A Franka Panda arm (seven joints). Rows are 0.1 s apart.
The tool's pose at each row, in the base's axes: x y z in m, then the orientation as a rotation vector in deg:
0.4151 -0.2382 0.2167 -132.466 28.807 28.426
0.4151 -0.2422 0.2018 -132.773 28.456 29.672
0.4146 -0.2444 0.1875 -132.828 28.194 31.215
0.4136 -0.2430 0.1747 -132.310 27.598 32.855
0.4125 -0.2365 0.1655 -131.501 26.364 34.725
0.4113 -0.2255 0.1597 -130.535 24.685 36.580
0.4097 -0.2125 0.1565 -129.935 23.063 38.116
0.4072 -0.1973 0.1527 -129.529 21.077 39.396
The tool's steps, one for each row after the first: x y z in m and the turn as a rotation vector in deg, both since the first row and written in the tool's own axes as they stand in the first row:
0.0080 0.0110 0.0072 -0.658 -0.838 0.124
0.0149 0.0207 0.0154 -1.177 -1.914 0.407
0.0199 0.0274 0.0253 -1.207 -3.324 0.487
0.0221 0.0287 0.0363 -1.067 -5.168 0.185
0.0215 0.0251 0.0483 -0.816 -7.191 -0.435
0.0189 0.0190 0.0600 -0.828 -8.876 -1.115
0.0154 0.0121 0.0738 -0.973 -10.444 -2.136

